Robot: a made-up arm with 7 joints.
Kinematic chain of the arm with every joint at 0, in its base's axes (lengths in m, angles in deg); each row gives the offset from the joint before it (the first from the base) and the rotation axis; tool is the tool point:
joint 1: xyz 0 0 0.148 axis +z
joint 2: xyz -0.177 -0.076 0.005 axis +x
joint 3: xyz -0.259 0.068 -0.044 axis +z
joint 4: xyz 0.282 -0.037 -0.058 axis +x
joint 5: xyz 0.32 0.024 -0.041 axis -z
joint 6: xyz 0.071 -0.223 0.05 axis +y
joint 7: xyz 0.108 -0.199 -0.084 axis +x
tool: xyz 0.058 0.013 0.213
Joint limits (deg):
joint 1: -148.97..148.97
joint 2: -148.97..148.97
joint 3: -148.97..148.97
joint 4: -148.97..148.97
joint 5: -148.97..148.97
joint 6: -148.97..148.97
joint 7: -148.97..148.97
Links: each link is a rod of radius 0.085 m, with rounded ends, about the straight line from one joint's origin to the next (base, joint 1, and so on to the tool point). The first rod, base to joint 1, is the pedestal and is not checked.
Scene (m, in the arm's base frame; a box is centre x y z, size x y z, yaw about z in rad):
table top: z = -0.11
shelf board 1: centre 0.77 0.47 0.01 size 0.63 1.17 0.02 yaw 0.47
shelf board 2: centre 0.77 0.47 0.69 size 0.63 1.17 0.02 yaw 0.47
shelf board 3: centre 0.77 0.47 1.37 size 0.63 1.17 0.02 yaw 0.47
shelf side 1: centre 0.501 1 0.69 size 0.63 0.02 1.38 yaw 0.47
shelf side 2: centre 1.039 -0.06 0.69 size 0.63 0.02 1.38 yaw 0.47
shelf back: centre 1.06 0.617 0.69 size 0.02 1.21 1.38 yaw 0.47
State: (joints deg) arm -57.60 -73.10 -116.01 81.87 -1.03 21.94 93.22
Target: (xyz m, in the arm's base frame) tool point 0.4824 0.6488 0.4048
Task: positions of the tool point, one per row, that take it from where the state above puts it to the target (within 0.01 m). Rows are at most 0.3 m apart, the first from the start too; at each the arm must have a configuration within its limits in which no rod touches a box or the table.
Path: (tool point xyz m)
1: -1.1121 0.2517 0.5687
2: -0.9704 0.3840 0.5583
3: -0.7867 0.5167 0.5546
4: -0.5582 0.6094 0.5541
5: -0.3073 0.6289 0.5408
6: -0.0753 0.5680 0.4949
7: 0.0969 0.4530 0.4048
8: 0.1817 0.5189 0.4287
9: 0.2769 0.5760 0.4351
10: 0.3785 0.6200 0.4261
11: 0.4824 0.6488 0.4048

